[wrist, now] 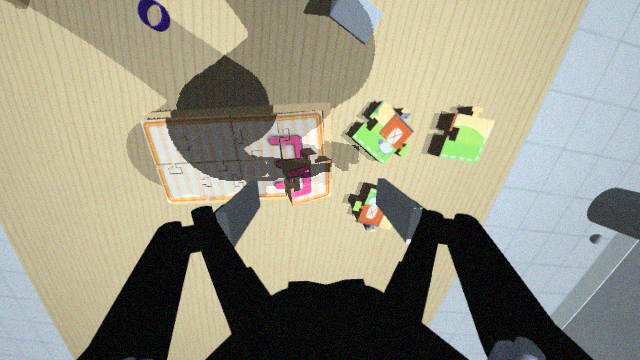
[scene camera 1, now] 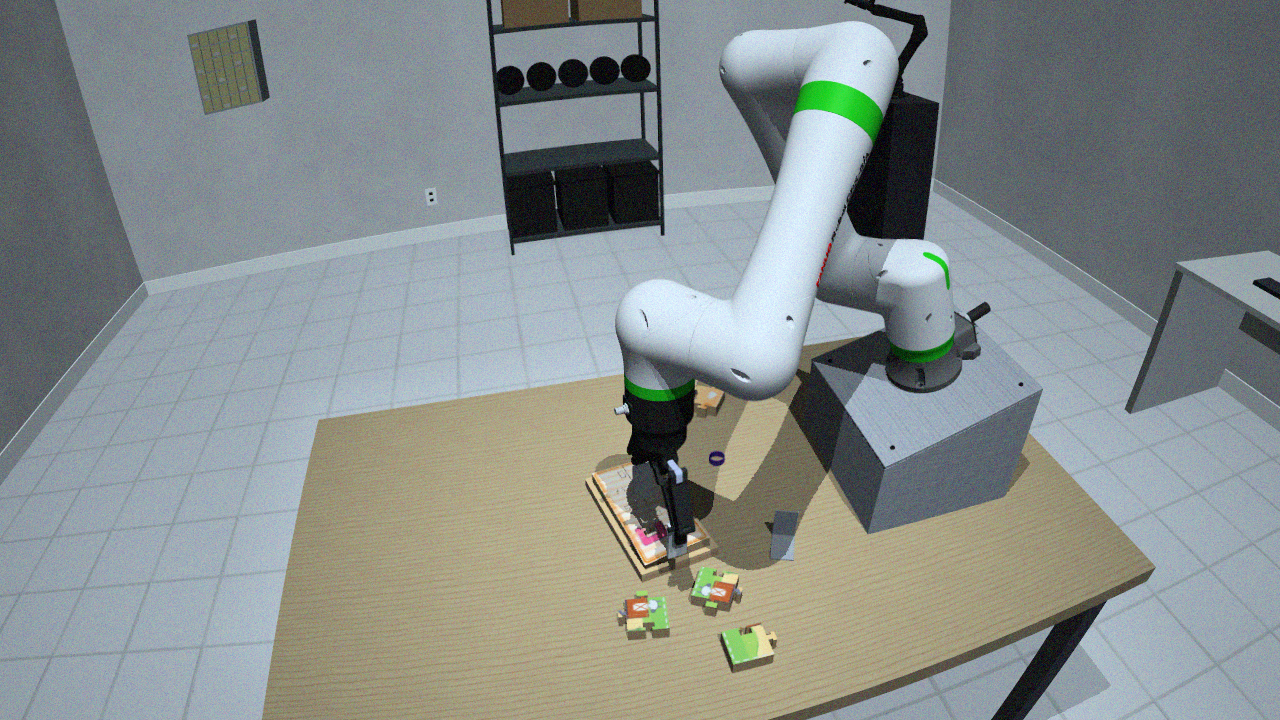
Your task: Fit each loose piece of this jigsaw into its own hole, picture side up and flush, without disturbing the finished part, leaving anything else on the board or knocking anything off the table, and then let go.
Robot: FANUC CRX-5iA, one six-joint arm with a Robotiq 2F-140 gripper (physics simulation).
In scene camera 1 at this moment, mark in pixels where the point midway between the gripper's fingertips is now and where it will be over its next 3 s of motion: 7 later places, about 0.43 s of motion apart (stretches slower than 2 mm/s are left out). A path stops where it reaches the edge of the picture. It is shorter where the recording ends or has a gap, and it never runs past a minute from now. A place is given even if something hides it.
My gripper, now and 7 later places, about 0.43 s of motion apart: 658,524; 651,516; 651,530; 651,534; 650,539; 649,531; 650,530; 666,512
